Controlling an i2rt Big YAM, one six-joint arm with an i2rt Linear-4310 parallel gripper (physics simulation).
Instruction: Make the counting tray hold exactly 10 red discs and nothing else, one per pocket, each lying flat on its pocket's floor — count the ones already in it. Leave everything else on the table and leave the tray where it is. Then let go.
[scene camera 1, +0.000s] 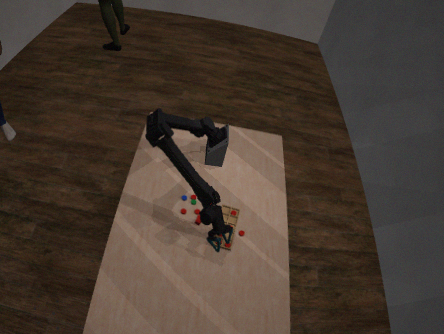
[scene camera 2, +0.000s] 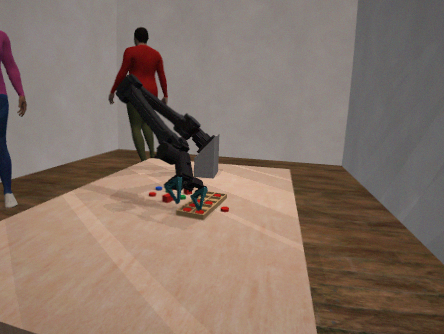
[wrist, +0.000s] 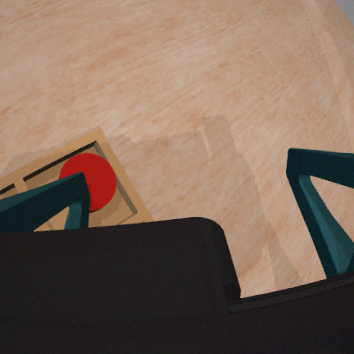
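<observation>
The tan counting tray (scene camera 1: 226, 219) (scene camera 2: 190, 215) (wrist: 119, 172) has red discs in several pockets; the arm hides part of it, so I cannot count them. One red disc (scene camera 1: 228, 245) (wrist: 100, 180) lies in an end pocket, partly behind a finger in the wrist view. Another red disc (scene camera 1: 233, 213) (scene camera 2: 218, 195) is near the far end. A loose red disc (scene camera 1: 241, 233) (scene camera 2: 225, 209) lies right of the tray. More loose red discs (scene camera 1: 183, 211) (scene camera 2: 152, 194) lie on its left. My gripper (scene camera 1: 223, 246) (scene camera 2: 189, 206) (wrist: 188, 172) is open and empty, low over the tray's near end and left edge.
A blue disc (scene camera 1: 184, 198) (scene camera 2: 159, 188) and a green disc (scene camera 1: 193, 202) lie left of the tray. A red block (scene camera 1: 198, 220) (scene camera 2: 167, 198) stands close to its left side, and another red block (scene camera 2: 188, 191) shows behind the fingers. The grey arm mount (scene camera 1: 215, 154) (scene camera 2: 206, 164) stands behind.
</observation>
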